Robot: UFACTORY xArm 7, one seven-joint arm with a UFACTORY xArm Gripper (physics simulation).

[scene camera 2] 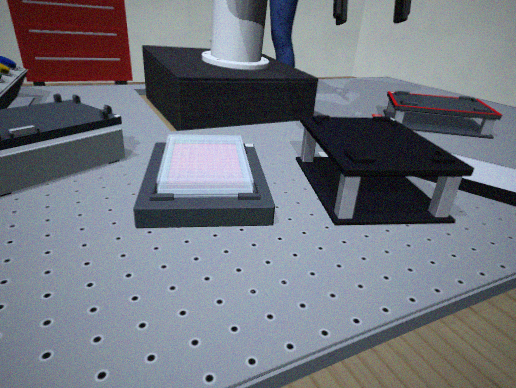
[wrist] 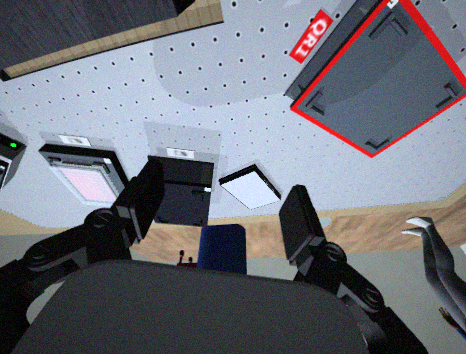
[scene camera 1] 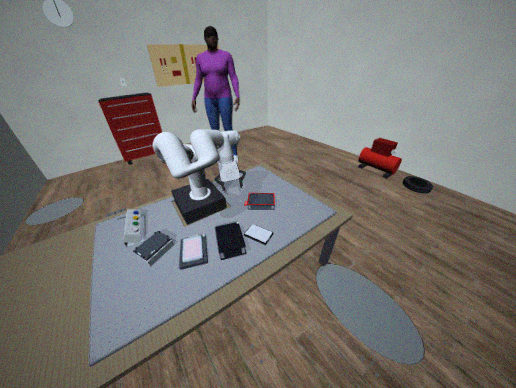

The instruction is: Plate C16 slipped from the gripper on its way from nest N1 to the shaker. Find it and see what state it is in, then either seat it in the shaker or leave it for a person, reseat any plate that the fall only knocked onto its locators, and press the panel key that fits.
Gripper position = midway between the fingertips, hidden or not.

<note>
My gripper (wrist: 226, 188) is open and holds nothing. Also in view: a white plate (wrist: 250, 186), a dark shaker (scene camera 2: 52, 140) and a low black nest (scene camera 2: 151, 210).
The dark shaker is seen too in scene camera 1 (scene camera 1: 158, 244).
</note>
